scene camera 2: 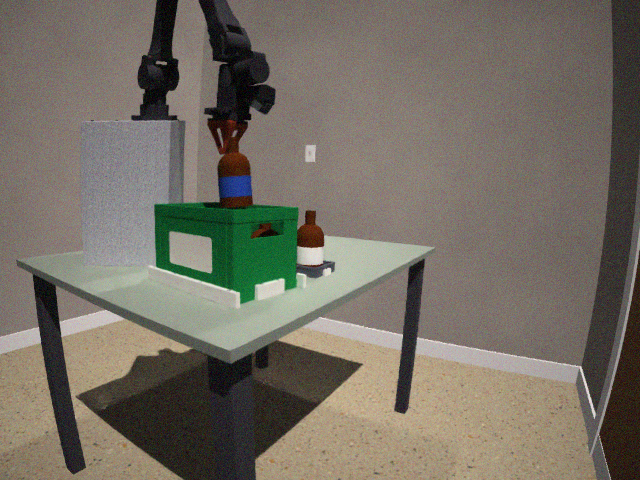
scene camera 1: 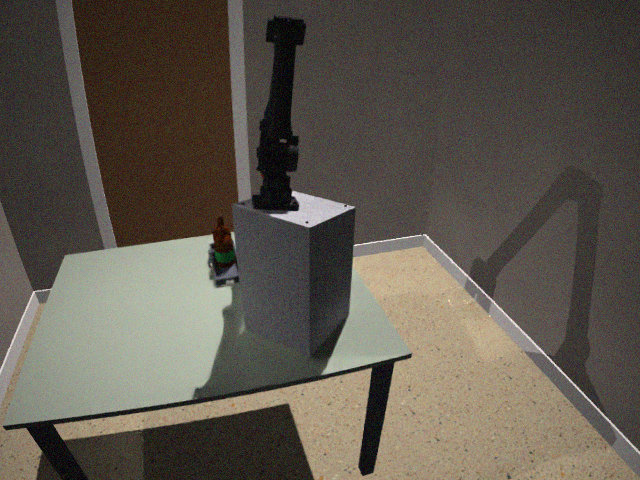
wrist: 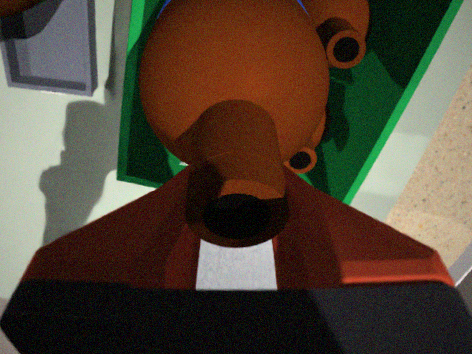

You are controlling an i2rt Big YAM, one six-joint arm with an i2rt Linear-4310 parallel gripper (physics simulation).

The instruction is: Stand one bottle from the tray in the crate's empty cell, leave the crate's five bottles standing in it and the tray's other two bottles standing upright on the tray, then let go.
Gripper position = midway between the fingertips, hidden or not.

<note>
In view: my gripper (scene camera 2: 225,154) and a white-labelled bottle (scene camera 2: 310,238).
My gripper is seen too in the wrist view (wrist: 236,176).
</note>
